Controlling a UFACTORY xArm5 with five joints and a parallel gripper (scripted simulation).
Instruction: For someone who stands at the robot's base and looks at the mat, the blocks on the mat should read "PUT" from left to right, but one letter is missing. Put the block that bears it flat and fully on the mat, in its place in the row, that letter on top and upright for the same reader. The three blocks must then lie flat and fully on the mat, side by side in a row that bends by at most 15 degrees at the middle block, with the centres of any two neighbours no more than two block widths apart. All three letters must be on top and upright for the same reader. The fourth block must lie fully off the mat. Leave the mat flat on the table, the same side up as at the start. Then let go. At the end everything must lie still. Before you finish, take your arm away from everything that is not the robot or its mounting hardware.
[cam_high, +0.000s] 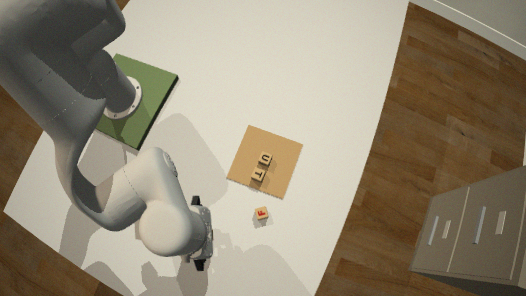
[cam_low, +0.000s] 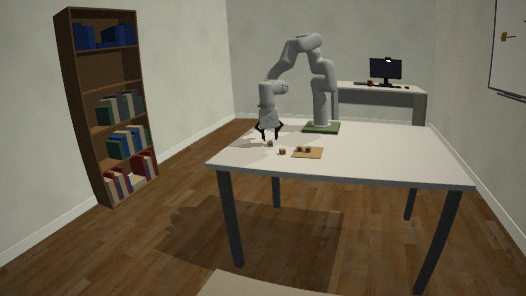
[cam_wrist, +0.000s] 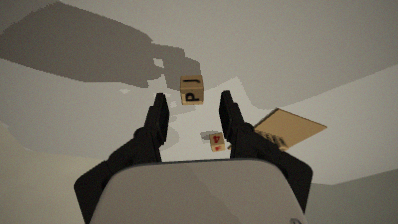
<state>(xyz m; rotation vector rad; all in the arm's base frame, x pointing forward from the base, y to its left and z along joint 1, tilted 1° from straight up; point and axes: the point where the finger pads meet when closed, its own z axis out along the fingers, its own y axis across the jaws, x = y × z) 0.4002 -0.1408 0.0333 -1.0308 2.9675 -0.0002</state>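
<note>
Now: the wooden block 40 mm below my hand. Round my hand: mat (10 mm ahead, 220 mm to the left, 50 mm below); then F block (70 mm ahead, 110 mm to the left, 40 mm below).
</note>
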